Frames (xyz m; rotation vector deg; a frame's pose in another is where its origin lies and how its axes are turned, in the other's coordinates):
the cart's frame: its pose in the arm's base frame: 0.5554 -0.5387 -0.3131 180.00 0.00 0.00
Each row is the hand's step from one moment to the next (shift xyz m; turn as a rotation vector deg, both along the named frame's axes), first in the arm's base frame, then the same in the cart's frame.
Working: the arm's base frame: its pose in the cart's frame: -0.5554 -0.5387 -0.3131 180.00 0.00 0.00

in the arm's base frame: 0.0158 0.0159 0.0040 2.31 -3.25 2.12
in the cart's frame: 0.0158 -0.0159 -0.0040 2.31 3.25 -2.12
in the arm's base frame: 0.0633 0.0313 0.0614 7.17 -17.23 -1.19
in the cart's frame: 0.0633 -0.0313 -0.0614 7.17 17.23 1.19
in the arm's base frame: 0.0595 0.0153 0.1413 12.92 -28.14 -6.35
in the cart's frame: 0.0595 -0.0153 -0.1413 12.92 28.14 6.35
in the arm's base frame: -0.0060 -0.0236 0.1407 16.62 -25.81 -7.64
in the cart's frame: -0.0060 0.0236 -0.1407 16.62 25.81 7.64
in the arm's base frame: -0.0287 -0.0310 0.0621 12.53 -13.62 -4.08
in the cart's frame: -0.0287 0.0310 -0.0621 12.53 13.62 4.08
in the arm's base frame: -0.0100 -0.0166 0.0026 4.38 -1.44 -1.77
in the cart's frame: -0.0100 0.0166 -0.0026 4.38 1.44 1.77
